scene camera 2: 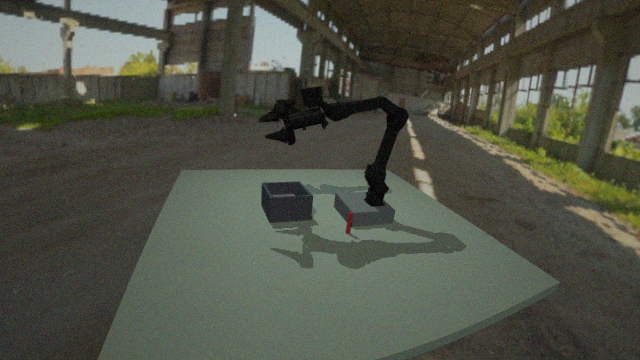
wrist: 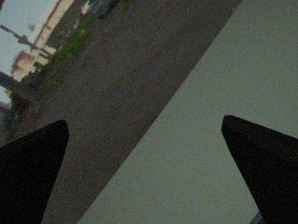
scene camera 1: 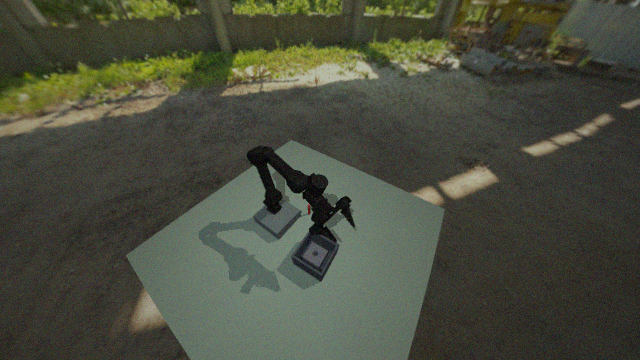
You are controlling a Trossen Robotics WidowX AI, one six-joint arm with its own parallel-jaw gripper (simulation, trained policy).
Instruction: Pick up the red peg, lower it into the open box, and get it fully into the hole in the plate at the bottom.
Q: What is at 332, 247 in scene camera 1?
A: A dark box.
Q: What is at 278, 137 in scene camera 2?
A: My gripper.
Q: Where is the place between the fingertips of my gripper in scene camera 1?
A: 345, 234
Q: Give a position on a dark box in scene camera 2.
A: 299, 207
